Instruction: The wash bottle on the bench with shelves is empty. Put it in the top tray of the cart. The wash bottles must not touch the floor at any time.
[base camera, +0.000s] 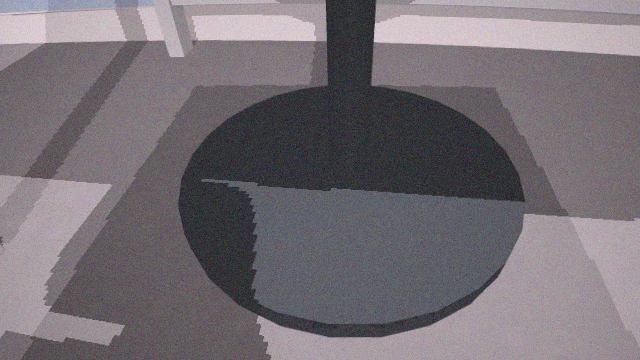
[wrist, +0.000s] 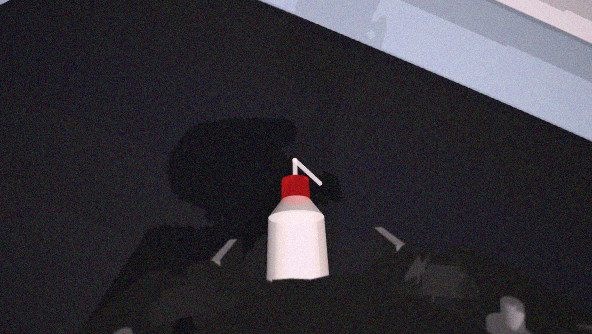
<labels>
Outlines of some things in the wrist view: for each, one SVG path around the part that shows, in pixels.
My gripper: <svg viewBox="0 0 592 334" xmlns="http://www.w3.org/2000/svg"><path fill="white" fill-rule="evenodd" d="M592 313L475 247L465 244L448 246L448 254L431 254L431 249L426 245L419 243L409 244L398 235L389 233L382 227L370 228L371 253L374 263L363 273L355 272L351 276L349 273L313 279L285 278L273 279L272 282L270 280L260 282L243 271L244 260L241 239L231 239L222 248L216 250L207 260L199 261L189 266L188 274L171 277L171 270L157 269L143 275L76 334L171 334L176 325L176 320L192 316L192 321L196 326L196 329L189 334L592 334ZM434 296L451 297L452 303L465 317L435 304Z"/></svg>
A white wash bottle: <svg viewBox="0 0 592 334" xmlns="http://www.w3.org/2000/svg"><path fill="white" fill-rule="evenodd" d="M296 158L292 159L293 175L282 179L281 201L268 217L266 280L271 282L273 279L313 279L329 275L324 215L310 200L309 178L298 175L297 166L319 186L322 185L322 182Z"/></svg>
</labels>
